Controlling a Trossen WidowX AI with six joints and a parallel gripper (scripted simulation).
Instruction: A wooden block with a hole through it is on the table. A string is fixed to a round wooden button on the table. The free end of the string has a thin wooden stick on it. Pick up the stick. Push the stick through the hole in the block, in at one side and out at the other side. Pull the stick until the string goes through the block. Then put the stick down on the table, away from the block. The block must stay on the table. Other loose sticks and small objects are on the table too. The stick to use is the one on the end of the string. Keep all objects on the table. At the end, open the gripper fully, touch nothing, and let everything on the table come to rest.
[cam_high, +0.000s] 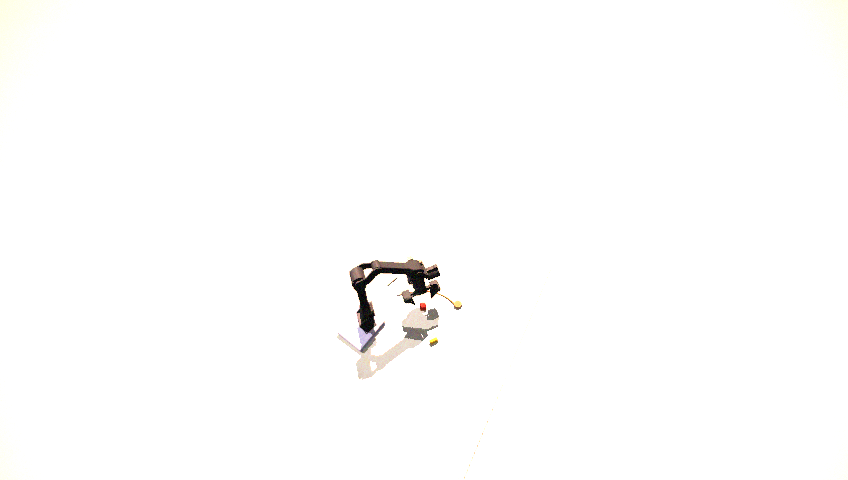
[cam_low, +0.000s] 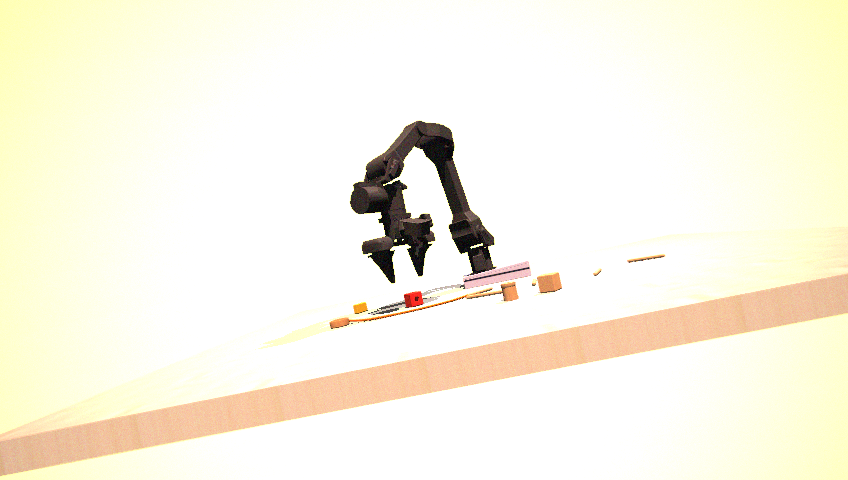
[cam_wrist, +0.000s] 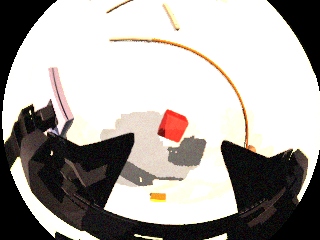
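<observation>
My gripper tip is 5 cm above the red block and 1 cm past it. Round my gripper tip: thin wooden stick (14 cm to the left, 6 cm below, 1 cm behind); then small yellow block (17 cm to the right, 10 cm behind, 5 cm below); then round wooden button (13 cm ahead, 12 cm to the right, 5 cm below).
</observation>
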